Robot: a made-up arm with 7 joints. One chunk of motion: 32 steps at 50 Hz.
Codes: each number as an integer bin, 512 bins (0 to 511) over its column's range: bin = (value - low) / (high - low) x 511, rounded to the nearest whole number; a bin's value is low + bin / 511 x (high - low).
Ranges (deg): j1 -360.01..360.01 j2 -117.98..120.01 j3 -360.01..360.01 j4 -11..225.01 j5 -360.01..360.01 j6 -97.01..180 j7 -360.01..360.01
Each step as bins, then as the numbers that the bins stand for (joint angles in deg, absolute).
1 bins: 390 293 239 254 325 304 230
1 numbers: 189.52 18.48 -23.25 106.31 97.93 67.79 -35.93
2 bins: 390 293 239 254 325 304 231
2 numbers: 189.52 18.48 -23.25 106.31 97.93 67.79 -34.52
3 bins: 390 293 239 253 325 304 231
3 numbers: 189.52 18.48 -23.25 105.85 97.93 67.79 -34.52
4 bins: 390 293 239 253 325 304 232
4 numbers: 189.52 18.48 -23.25 105.85 97.93 67.79 -33.11
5 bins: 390 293 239 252 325 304 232
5 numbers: 189.52 18.48 -23.25 105.39 97.93 67.79 -33.11
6 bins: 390 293 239 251 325 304 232
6 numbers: 189.52 18.48 -23.25 104.93 97.93 67.79 -33.11
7 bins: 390 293 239 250 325 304 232
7 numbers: 189.52 18.48 -23.25 104.46 97.93 67.79 -33.11
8 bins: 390 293 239 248 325 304 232
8 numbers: 189.52 18.48 -23.25 103.54 97.93 67.79 -33.11
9 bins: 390 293 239 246 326 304 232
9 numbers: 189.52 18.48 -23.25 102.62 99.34 67.79 -33.11
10 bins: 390 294 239 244 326 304 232
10 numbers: 189.52 18.95 -23.25 101.69 99.34 67.79 -33.11
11 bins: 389 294 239 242 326 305 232
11 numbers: 188.11 18.95 -23.25 100.77 99.34 68.33 -33.11
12 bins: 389 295 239 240 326 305 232
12 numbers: 188.11 19.41 -23.25 99.85 99.34 68.33 -33.11
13 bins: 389 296 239 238 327 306 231
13 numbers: 188.11 19.88 -23.25 98.92 100.75 68.87 -34.52
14 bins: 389 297 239 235 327 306 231
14 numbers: 188.11 20.34 -23.25 97.54 100.75 68.87 -34.52
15 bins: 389 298 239 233 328 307 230
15 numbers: 188.11 20.81 -23.25 96.61 102.16 69.41 -35.93
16 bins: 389 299 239 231 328 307 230
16 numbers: 188.11 21.27 -23.25 95.69 102.16 69.41 -35.93
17 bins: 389 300 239 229 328 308 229
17 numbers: 188.11 21.74 -23.25 94.77 102.16 69.95 -37.34
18 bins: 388 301 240 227 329 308 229
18 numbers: 186.70 22.21 -21.84 93.84 103.56 69.95 -37.34
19 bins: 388 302 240 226 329 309 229
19 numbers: 186.70 22.67 -21.84 93.38 103.56 70.50 -37.34
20 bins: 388 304 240 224 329 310 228
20 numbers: 186.70 23.60 -21.84 92.46 103.56 71.04 -38.75
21 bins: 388 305 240 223 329 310 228
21 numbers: 186.70 24.07 -21.84 91.99 103.56 71.04 -38.75
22 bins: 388 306 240 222 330 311 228
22 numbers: 186.70 24.53 -21.84 91.53 104.97 71.58 -38.75
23 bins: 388 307 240 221 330 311 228
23 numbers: 186.70 25.00 -21.84 91.07 104.97 71.58 -38.75
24 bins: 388 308 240 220 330 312 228
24 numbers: 186.70 25.47 -21.84 90.61 104.97 72.12 -38.75
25 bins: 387 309 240 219 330 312 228
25 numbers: 185.29 25.93 -21.84 90.15 104.97 72.12 -38.75
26 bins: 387 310 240 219 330 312 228
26 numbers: 185.29 26.40 -21.84 90.15 104.97 72.12 -38.75
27 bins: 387 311 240 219 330 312 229
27 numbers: 185.29 26.86 -21.84 90.15 104.97 72.12 -37.34
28 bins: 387 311 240 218 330 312 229
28 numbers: 185.29 26.86 -21.84 89.69 104.97 72.12 -37.34
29 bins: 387 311 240 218 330 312 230
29 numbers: 185.29 26.86 -21.84 89.69 104.97 72.12 -35.93
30 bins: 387 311 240 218 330 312 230
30 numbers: 185.29 26.86 -21.84 89.69 104.97 72.12 -35.93
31 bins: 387 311 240 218 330 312 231
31 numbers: 185.29 26.86 -21.84 89.69 104.97 72.12 -34.52
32 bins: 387 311 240 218 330 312 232
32 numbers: 185.29 26.86 -21.84 89.69 104.97 72.12 -33.11
